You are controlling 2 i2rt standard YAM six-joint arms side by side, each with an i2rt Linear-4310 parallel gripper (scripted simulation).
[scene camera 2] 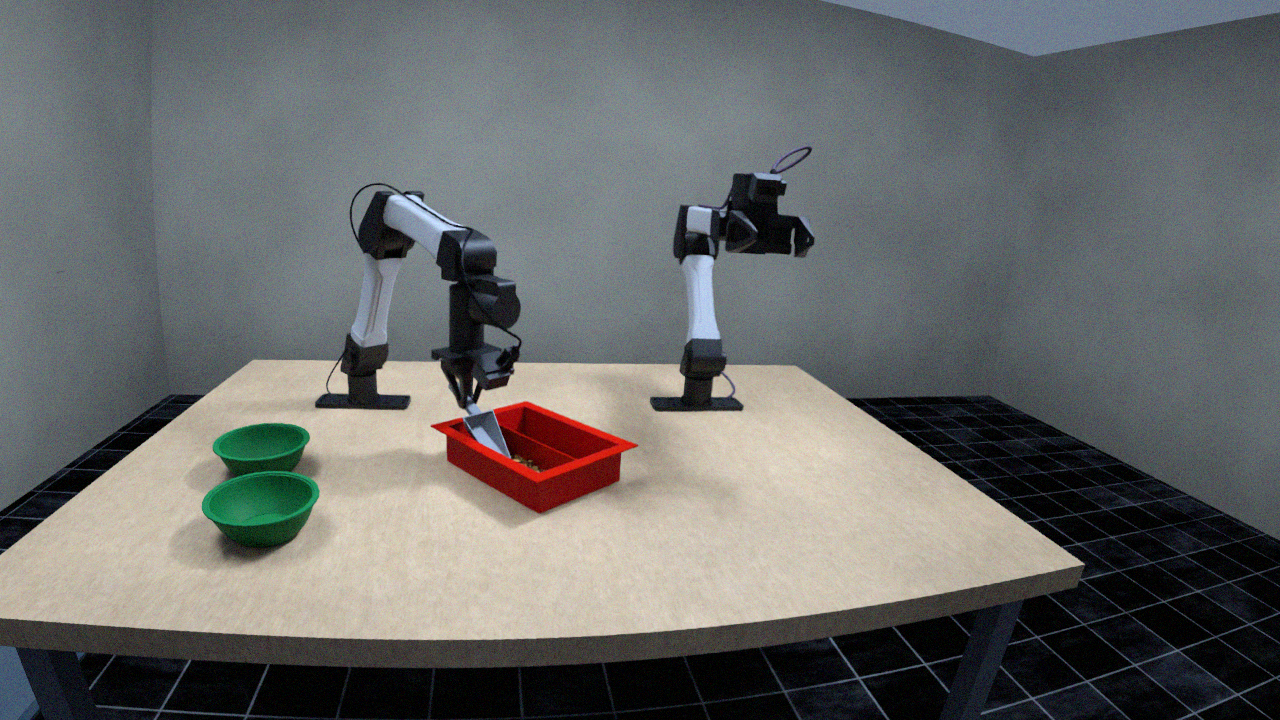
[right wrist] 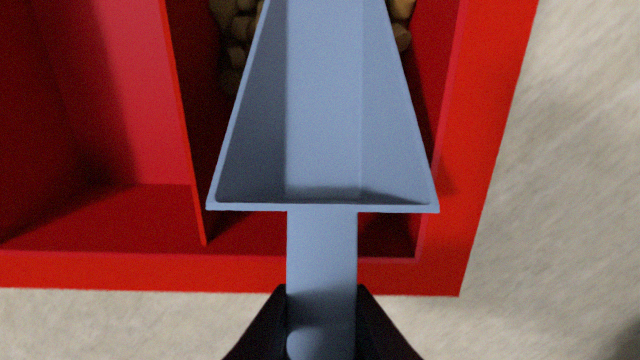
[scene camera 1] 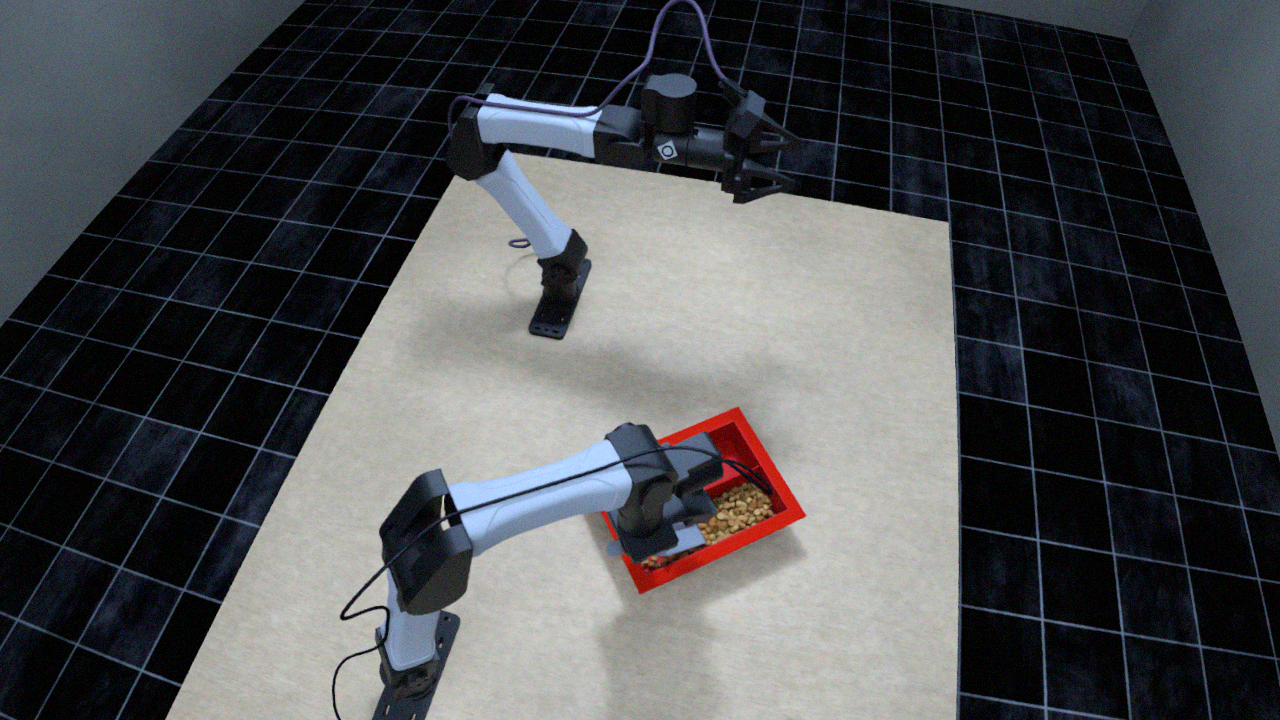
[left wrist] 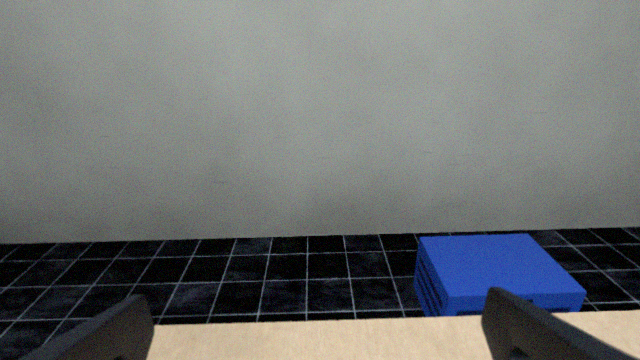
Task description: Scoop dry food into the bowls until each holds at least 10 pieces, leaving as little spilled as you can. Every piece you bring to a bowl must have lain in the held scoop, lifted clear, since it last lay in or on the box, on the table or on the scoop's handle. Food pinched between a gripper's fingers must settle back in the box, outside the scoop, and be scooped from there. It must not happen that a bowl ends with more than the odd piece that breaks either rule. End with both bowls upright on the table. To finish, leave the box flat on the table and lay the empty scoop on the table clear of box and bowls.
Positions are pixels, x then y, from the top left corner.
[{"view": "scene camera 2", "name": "my left gripper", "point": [785,238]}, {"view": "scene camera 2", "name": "my right gripper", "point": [467,407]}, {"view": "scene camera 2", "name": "red box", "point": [534,433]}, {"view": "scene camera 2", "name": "grey-blue scoop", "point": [484,425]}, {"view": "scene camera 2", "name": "green bowl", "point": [256,441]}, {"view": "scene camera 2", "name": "green bowl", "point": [237,503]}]
